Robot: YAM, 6 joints.
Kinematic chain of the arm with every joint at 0, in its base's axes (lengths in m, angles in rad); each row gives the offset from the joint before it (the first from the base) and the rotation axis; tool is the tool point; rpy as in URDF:
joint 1: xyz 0 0 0.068 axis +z
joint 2: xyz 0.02 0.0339 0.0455 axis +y
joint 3: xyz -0.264 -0.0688 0 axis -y
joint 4: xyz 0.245 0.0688 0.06 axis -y
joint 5: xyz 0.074 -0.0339 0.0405 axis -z
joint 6: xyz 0.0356 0 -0.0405 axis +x
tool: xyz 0 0 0 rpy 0 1.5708 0
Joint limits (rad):
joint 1: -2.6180..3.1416
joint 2: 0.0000..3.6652
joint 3: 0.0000..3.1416
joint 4: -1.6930..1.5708
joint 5: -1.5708..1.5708
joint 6: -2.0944..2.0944
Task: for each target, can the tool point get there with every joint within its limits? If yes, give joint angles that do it. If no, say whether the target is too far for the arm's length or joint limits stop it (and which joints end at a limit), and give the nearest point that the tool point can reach.
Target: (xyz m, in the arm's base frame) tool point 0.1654 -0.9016 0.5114
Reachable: no: too far | nearest point 0.1068 -0.5823 0.3674 | short by 0.355 m
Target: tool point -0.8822 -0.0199 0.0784
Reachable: no: too far | nearest point -0.6452 -0.0026 0.0880 | short by 0.238 m
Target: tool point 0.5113 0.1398 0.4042
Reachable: yes | joints 0.2192 2.2789 2.2382 0.4581 -0.7901 0.9186
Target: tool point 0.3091 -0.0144 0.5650
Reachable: yes | joints -0.0585 1.5570 1.7065 0.8437 -0.1027 1.2327
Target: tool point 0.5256 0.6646 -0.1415
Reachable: no: too far | nearest point 0.3834 0.4848 -0.0708 | short by 0.240 m
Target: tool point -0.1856 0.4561 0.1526
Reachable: yes | joints 1.9616 2.2877 1.7854 -0.5385 0.0591 -1.1775
